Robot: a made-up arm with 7 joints. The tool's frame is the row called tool.
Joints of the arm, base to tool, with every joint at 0 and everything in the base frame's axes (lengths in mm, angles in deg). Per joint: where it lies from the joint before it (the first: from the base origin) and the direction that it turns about. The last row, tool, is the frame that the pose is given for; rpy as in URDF.
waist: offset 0.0 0.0 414.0 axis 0 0 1
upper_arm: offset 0.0 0.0 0.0 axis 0 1 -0.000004
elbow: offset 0.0 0.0 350.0 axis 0 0 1
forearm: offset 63.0 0.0 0.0 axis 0 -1 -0.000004
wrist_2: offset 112.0 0.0 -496.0 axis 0 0.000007 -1
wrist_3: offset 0.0 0.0 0.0 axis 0 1 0.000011
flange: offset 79.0 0.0 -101.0 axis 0 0.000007 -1
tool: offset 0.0 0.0 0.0 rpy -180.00 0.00 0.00
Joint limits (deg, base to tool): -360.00..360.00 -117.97..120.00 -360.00..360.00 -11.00..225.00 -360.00..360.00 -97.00..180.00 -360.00..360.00
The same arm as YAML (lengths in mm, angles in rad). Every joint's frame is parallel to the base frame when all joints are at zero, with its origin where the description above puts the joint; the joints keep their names.
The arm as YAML. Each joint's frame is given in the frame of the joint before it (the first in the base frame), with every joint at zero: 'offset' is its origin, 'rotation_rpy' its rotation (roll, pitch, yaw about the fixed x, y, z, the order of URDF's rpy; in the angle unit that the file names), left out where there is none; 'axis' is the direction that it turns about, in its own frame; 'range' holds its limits. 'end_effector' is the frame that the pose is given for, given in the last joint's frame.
length_unit: mm
angle_unit: rad
chain:
  - id: waist
    offset: [0.0, 0.0, 414.0]
    axis: [0.0, 0.0, 1.0]
    range: [-6.2832, 6.2832]
  - id: upper_arm
    offset: [0.0, 0.0, 0.0]
    axis: [0.0, 1.0, 0.0]
    range: [-2.059, 2.0944]
  - id: elbow
    offset: [0.0, 0.0, 350.0]
    axis: [0.0, 0.0, 1.0]
    range: [-6.2832, 6.2832]
  - id: forearm
    offset: [63.0, 0.0, 0.0]
    axis: [0.0, -1.0, 0.0]
    range: [-0.192, 3.927]
  - id: wrist_2
    offset: [112.0, 0.0, -496.0]
    axis: [0.0, 0.0, -1.0]
    range: [-6.2832, 6.2832]
  - id: wrist_3
    offset: [0.0, 0.0, 0.0]
    axis: [0.0, 1.0, 0.0]
    range: [-1.693, 3.1416]
  - id: flange
    offset: [79.0, 0.0, -101.0]
    axis: [0.0, 0.0, -1.0]
    range: [-6.2832, 6.2832]
end_effector:
  offset: [0.0, 0.0, 0.0]
  rotation_rpy: [3.1416, 0.0, 0.0]

